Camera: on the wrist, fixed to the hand. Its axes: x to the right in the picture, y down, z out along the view.
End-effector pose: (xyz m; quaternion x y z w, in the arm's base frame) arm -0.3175 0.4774 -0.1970 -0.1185 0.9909 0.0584 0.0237
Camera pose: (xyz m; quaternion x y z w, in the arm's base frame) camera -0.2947 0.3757 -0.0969 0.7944 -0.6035 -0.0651 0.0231
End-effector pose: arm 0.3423 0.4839 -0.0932 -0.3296 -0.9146 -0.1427 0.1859
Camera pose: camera 0.3122 0.3702 -0.0093 0.4241 -0.8496 -0.3032 0.0802
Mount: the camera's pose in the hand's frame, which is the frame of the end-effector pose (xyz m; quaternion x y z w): -0.0046 -0.0925 -0.1109 -0.0508 0.0759 -0.7128 0.6954
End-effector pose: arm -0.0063 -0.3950 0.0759 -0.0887 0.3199 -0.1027 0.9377
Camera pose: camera -0.0910 -0.4941 0.0136 -0.3295 0.2356 -0.7303 0.5501
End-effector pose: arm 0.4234 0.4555 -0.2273 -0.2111 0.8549 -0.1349 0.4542
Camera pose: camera 0.3553 0.3811 -0.1238 -0.7690 0.4854 -0.3902 0.1441
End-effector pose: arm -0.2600 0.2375 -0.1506 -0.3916 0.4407 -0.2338 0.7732
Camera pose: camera -0.3597 0.1424 -0.1071 -0.6080 0.0979 -0.7210 0.3177
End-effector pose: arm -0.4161 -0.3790 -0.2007 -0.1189 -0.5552 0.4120 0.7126
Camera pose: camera -0.2756 -0.4088 -0.1853 0.2456 -0.4377 -0.2587 0.8253
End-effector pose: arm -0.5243 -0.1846 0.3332 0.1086 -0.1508 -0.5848 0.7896
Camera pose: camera -0.5674 -0.2078 0.1973 0.1873 0.0622 -0.9689 0.1492
